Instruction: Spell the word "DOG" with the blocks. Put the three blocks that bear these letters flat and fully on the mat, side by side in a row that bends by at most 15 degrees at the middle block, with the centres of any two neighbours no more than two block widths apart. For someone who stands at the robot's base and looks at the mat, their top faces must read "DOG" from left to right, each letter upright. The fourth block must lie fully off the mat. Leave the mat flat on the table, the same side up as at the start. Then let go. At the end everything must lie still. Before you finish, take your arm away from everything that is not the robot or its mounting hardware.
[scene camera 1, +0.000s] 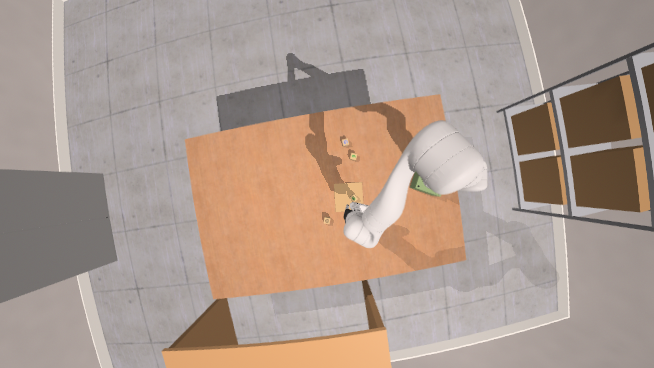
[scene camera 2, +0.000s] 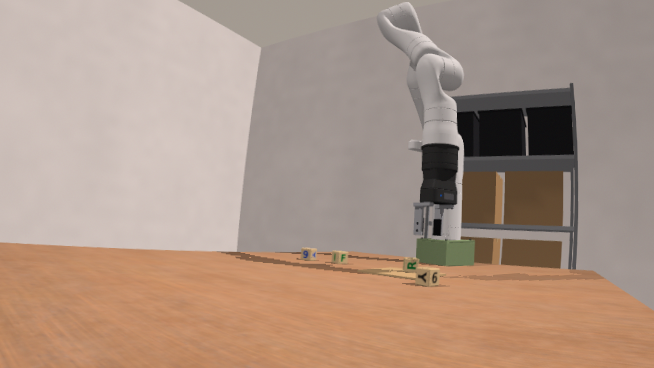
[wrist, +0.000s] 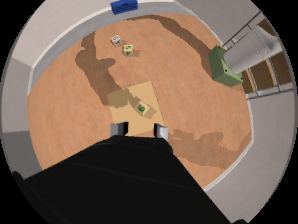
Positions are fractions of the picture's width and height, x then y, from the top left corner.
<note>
In view: my gripper (scene camera 2: 0.66, 0.64) and a thin tan mat (wrist: 0.41, 0.46).
My gripper also shows in the wrist view (wrist: 0.47, 0.57).
</note>
